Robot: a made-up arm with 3 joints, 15 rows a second.
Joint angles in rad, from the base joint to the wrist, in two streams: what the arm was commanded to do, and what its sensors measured. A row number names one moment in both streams.
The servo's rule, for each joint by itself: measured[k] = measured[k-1] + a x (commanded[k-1-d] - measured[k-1]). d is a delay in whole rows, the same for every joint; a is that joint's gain. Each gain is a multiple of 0.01, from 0.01 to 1. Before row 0 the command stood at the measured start. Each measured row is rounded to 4 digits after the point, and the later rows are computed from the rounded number. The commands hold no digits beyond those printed.
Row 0, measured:
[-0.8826, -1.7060, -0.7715]
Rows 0 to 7, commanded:
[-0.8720, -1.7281, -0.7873]
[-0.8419, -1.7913, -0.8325]
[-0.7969, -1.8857, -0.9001]
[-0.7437, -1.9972, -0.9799]
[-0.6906, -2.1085, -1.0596]
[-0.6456, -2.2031, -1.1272]
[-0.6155, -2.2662, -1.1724]
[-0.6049, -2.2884, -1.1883]
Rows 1 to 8, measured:
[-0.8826, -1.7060, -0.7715]
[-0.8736, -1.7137, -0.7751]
[-0.8467, -1.7409, -0.7883]
[-0.8044, -1.7916, -0.8140]
[-0.7528, -1.8636, -0.8522]
[-0.6999, -1.9493, -0.8999]
[-0.6537, -2.0381, -0.9522]
[-0.6212, -2.1179, -1.0028]
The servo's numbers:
d 1
a 0.85 0.35 0.23

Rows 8 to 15, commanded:
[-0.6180, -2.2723, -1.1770]
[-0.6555, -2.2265, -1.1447]
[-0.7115, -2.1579, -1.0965]
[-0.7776, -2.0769, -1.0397]
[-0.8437, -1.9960, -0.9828]
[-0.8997, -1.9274, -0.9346]
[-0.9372, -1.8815, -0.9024]
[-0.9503, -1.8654, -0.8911]
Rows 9 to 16, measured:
[-0.6073, -2.1776, -1.0455]
[-0.6164, -2.2107, -1.0757]
[-0.6496, -2.2162, -1.0916]
[-0.7022, -2.1958, -1.0927]
[-0.7663, -2.1542, -1.0805]
[-0.8321, -2.0988, -1.0580]
[-0.8896, -2.0388, -1.0296]
[-0.9301, -1.9837, -1.0003]

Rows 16 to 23, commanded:
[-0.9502, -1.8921, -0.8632]
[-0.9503, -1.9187, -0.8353]
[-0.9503, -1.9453, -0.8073]
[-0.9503, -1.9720, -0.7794]
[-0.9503, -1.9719, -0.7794]
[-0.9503, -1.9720, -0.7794]
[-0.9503, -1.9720, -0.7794]
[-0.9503, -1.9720, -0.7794]
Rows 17 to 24, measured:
[-0.9473, -1.9423, -0.9752]
[-0.9498, -1.9247, -0.9494]
[-0.9502, -1.9226, -0.9232]
[-0.9503, -1.9305, -0.8965]
[-0.9503, -1.9450, -0.8696]
[-0.9503, -1.9544, -0.8489]
[-0.9503, -1.9606, -0.8329]
[-0.9503, -1.9646, -0.8206]

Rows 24 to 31, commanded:
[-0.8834, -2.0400, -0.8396]
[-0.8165, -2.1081, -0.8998]
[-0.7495, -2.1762, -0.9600]
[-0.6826, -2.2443, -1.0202]
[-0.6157, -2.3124, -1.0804]
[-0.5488, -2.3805, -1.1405]
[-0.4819, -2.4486, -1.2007]
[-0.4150, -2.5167, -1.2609]
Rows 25 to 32, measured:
[-0.9503, -1.9672, -0.8111]
[-0.8934, -1.9927, -0.8177]
[-0.8280, -2.0331, -0.8366]
[-0.7613, -2.0832, -0.8650]
[-0.6944, -2.1396, -0.9007]
[-0.6275, -2.2001, -0.9420]
[-0.5606, -2.2632, -0.9877]
[-0.4937, -2.3281, -1.0367]

